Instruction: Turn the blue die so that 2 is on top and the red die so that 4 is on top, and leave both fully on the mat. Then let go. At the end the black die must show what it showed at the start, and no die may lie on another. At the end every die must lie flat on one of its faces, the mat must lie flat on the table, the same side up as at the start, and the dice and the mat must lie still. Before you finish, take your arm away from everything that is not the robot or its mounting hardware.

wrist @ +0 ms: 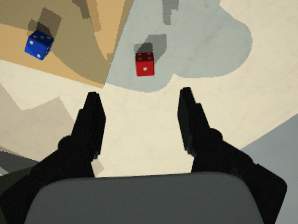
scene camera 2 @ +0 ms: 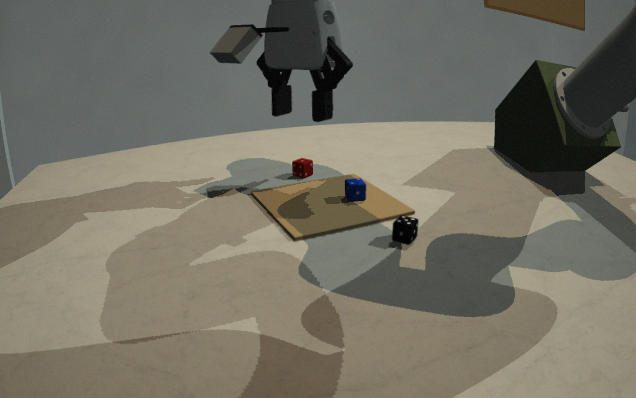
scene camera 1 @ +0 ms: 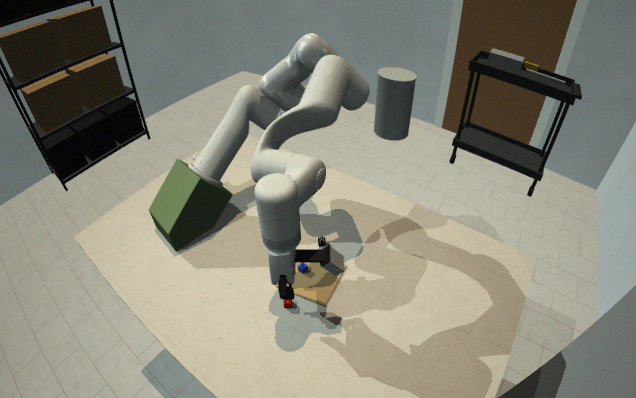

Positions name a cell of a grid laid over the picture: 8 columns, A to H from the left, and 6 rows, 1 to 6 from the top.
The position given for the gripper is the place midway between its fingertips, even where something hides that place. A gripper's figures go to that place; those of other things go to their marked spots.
Labels:
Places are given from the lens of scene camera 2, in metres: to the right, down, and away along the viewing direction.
gripper (scene camera 2: D2): -0.02, -0.10, 0.59
tan mat (scene camera 2: D4): -0.01, 0.01, 0.51

